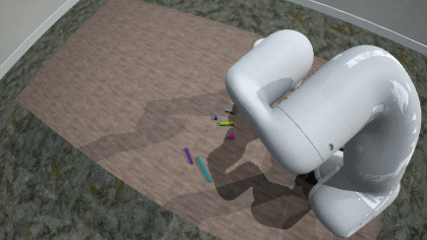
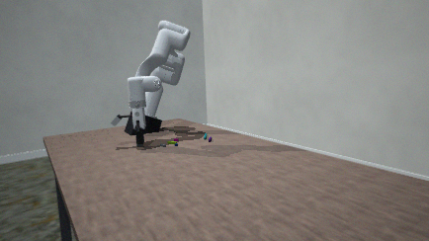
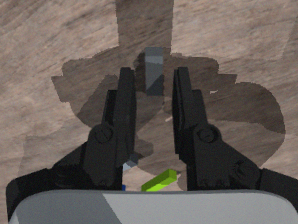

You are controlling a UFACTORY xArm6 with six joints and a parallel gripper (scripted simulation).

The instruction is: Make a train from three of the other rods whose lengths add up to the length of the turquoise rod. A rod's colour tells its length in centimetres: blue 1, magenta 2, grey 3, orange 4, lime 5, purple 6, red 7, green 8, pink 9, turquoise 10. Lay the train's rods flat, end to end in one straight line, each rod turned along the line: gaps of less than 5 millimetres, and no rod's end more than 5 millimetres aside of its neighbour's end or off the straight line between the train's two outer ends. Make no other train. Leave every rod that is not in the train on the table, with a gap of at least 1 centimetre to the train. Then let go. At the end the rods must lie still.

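The grey rod lies 30 mm below my hand. The rest, counted from my hand: blue rod 140 mm to the left, 90 mm ahead, 30 mm below; magenta rod 180 mm to the left, 30 mm below; lime rod 140 mm to the left, 50 mm ahead, 30 mm below.
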